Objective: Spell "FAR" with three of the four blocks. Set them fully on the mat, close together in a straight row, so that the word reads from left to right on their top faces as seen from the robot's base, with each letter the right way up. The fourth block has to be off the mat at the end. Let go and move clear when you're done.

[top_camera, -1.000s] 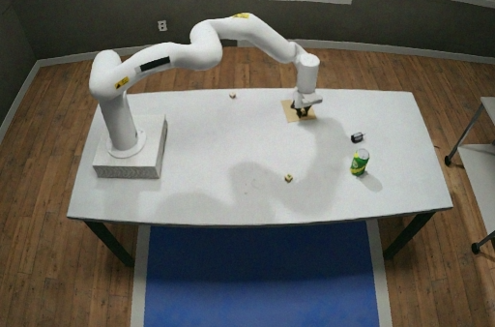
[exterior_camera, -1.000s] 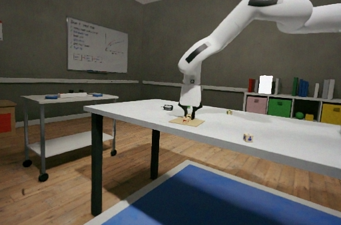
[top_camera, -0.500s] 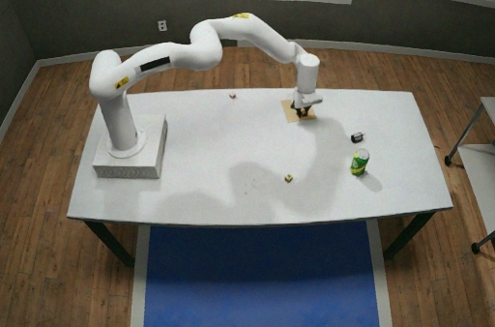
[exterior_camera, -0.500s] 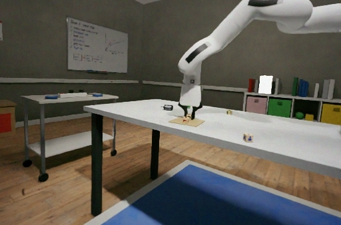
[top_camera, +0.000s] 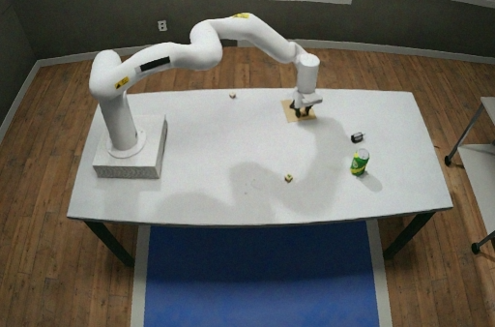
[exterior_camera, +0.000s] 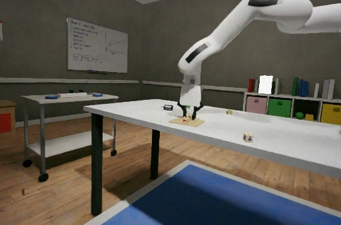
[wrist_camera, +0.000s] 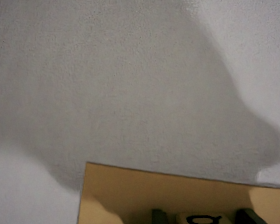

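My hand is 2 cm past the tan mat, 4 cm to the right of it and 2 cm above it. Also, from my hand: green soda can: 26 cm ahead, 27 cm to the right, 4 cm above; small black object: 27 cm ahead, 10 cm to the right, 1 cm below.
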